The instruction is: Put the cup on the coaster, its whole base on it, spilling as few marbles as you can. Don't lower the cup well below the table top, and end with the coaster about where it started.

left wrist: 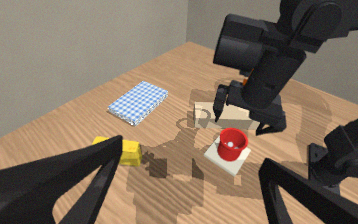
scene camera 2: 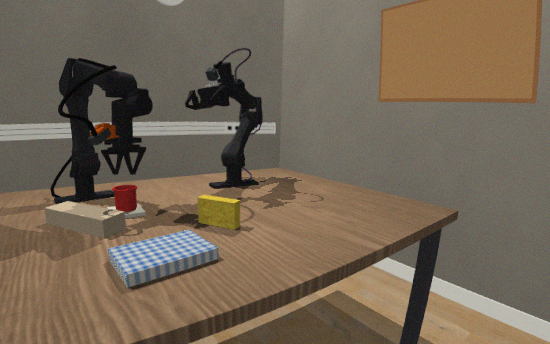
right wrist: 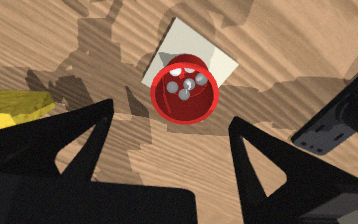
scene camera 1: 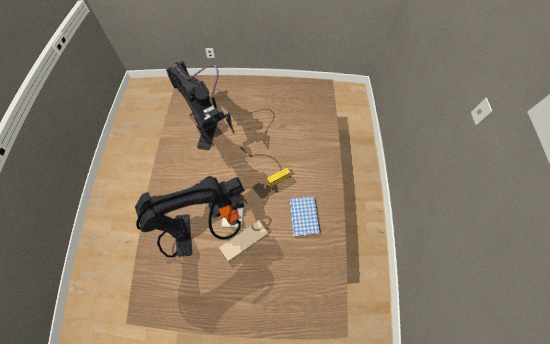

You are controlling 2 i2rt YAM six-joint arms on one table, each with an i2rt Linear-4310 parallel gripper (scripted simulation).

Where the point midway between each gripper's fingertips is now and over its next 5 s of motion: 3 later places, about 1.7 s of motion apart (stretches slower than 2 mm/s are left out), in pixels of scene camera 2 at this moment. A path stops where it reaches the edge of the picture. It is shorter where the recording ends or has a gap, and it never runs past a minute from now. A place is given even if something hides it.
The left gripper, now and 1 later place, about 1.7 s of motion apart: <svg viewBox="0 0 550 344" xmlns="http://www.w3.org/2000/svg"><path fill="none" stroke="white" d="M198 103L287 74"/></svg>
The right gripper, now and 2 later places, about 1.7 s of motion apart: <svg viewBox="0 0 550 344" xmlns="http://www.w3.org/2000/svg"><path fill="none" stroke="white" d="M123 174L122 176L113 64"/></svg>
